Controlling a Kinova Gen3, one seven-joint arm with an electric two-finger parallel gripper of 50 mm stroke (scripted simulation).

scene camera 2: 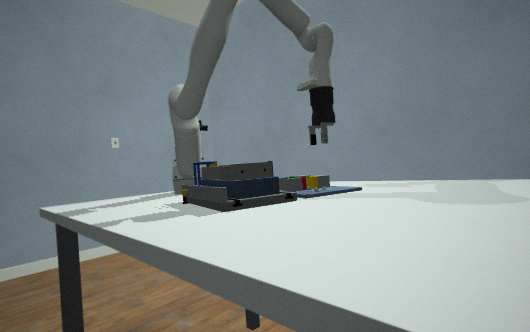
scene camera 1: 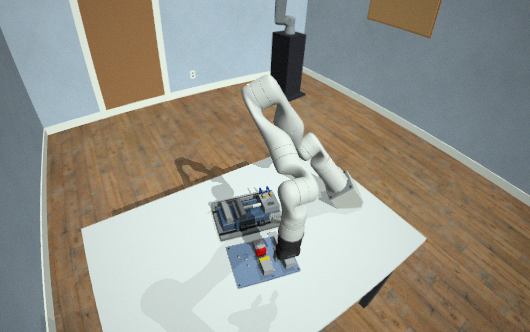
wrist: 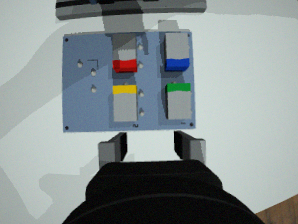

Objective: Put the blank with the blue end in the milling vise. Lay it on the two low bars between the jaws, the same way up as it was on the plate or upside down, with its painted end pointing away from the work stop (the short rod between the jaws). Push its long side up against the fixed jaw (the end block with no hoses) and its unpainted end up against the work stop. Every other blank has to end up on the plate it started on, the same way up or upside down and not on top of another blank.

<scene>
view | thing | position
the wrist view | gripper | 150, 141
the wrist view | red-ended blank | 124, 45
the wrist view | green-ended blank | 177, 95
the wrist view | yellow-ended blank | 125, 101
</scene>
